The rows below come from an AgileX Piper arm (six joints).
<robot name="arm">
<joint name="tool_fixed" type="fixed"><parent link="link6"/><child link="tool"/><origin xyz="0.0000 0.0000 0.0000" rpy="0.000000 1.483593 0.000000"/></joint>
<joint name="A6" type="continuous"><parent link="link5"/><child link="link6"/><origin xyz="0.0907 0.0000 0.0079"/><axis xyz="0.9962 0 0.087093"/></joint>
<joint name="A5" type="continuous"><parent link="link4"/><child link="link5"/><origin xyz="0.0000 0.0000 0.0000"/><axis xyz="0 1 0"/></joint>
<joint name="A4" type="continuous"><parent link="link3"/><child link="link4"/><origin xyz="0.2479 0.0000 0.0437"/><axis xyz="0.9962 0 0.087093"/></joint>
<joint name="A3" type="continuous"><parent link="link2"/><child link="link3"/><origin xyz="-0.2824 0.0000 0.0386"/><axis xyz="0 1 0"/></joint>
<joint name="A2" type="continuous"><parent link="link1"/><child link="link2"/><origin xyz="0.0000 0.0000 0.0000"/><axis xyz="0 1 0"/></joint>
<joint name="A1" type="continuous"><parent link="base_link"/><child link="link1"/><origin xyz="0.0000 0.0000 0.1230"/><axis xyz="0 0 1"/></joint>
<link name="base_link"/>
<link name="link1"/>
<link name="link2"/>
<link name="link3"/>
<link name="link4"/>
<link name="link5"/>
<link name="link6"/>
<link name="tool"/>
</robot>
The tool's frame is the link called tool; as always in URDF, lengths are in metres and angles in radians. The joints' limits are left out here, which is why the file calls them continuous.
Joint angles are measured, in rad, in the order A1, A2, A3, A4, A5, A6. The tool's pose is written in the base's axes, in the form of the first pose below.
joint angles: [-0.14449 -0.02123 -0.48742 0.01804 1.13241 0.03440]
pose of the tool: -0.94, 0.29, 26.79, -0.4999, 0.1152, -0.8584, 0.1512, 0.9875, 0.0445
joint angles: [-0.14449 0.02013 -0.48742 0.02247 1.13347 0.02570]
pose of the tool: -0.34, 0.24, 26.81, -0.5366, 0.1136, -0.8362, 0.1461, 0.9884, 0.0406
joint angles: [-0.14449 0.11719 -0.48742 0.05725 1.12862 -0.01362]
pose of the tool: 1.11, 0.31, 26.83, -0.6138, 0.1003, -0.7831, 0.1104, 0.9931, 0.0407
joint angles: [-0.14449 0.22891 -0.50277 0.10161 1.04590 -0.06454]
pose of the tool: 3.18, 0.35, 27.66, -0.6252, 0.0774, -0.7766, 0.0676, 0.9967, 0.0449
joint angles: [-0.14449 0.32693 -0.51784 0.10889 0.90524 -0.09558]
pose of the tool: 5.42, 0.00, 28.71, -0.5803, 0.0561, -0.8125, 0.0585, 0.9979, 0.0271
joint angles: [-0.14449 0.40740 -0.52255 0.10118 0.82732 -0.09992]
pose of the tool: 7.12, -0.35, 28.93, -0.5793, 0.0527, -0.8134, 0.0657, 0.9977, 0.0179
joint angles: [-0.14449 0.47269 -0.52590 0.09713 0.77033 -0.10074]
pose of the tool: 8.49, -0.61, 28.94, -0.5835, 0.0537, -0.8103, 0.0716, 0.9973, 0.0146
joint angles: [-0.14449 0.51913 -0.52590 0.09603 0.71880 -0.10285]
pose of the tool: 9.52, -0.80, 28.90, -0.5796, 0.0536, -0.8131, 0.0753, 0.9971, 0.0120
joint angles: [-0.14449 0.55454 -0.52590 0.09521 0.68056 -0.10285]
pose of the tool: 10.30, -0.95, 28.83, -0.5773, 0.0550, -0.8147, 0.0790, 0.9968, 0.0113
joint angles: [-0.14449 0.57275 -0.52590 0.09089 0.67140 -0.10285]
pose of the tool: 10.64, -1.03, 28.70, -0.5851, 0.0532, -0.8092, 0.0801, 0.9968, 0.0076
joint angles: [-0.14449 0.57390 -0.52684 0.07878 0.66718 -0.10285]
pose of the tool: 10.67, -1.10, 28.75, -0.5832, 0.0436, -0.8111, 0.0810, 0.9967, -0.0047
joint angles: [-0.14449 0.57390 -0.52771 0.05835 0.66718 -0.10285]
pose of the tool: 10.66, -1.22, 28.77, -0.5849, 0.0276, -0.8107, 0.0818, 0.9963, -0.0251
